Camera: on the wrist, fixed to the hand. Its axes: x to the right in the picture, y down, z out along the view.
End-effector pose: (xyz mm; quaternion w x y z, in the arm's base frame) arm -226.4 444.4 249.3 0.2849 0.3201 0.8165 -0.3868
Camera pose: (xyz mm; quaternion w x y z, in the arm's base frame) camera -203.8 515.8 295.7 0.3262 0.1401 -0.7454 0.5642
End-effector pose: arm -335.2 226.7 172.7 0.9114 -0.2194 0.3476 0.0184
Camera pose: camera -409.5 225.8 125.3 0.6070 -0.1622 0.3258 -0.7064
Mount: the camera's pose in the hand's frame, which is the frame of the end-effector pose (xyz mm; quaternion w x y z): -25.8 31.4 -78.2 0.6891 0.2369 0.2439 -0.6399
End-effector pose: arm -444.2 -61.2 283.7 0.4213 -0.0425 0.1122 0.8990
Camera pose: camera -453.2 -118.5 217.4 0.8483 -0.2205 0.3658 0.3130
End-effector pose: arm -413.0 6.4 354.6 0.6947 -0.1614 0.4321 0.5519
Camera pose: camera -474.9 -54.0 337.7 0.7648 -0.3578 0.4947 -0.2060
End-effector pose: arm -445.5 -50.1 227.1 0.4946 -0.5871 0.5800 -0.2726
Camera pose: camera -532.9 -41.2 233.8 0.1640 -0.5921 0.0800 -0.7850
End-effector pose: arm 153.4 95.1 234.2 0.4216 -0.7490 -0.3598 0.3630
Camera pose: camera 214.6 32.2 242.2 0.7880 -0.2746 -0.5384 -0.1171
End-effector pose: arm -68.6 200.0 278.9 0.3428 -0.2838 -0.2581 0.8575
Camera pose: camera -15.0 180.6 211.7 0.9152 -0.1583 -0.0727 0.3635
